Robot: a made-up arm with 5 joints.
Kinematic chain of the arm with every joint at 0, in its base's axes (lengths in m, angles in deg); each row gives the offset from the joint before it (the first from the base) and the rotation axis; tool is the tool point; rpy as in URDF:
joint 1: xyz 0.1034 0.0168 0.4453 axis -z
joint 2: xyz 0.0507 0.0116 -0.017 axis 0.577 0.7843 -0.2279
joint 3: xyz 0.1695 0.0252 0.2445 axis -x
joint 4: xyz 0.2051 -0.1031 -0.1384 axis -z
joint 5: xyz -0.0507 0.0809 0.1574 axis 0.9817 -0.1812 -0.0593
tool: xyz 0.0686 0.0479 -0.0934 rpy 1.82 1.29 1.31
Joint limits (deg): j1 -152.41..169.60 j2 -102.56..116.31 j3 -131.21..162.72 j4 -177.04..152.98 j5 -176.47..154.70
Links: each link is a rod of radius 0.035 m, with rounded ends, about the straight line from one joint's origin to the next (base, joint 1, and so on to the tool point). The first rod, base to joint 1, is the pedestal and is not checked.
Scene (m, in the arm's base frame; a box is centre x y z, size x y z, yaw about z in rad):
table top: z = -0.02
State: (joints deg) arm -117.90 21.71 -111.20 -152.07 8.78
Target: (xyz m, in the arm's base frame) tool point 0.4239 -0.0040 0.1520
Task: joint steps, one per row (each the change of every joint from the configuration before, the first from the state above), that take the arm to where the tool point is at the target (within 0.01 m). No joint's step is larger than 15 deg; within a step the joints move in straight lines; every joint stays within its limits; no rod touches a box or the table.
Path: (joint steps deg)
1: 13.96 6.06 13.18 -4.16 5.54
2: 13.96 6.06 13.18 -4.16 5.55
3: 13.96 6.06 13.19 -4.17 5.54
4: 13.96 6.06 13.18 -4.16 5.55
5: 13.97 6.06 13.18 -4.16 5.54
6: 13.96 6.06 13.18 -4.16 5.54

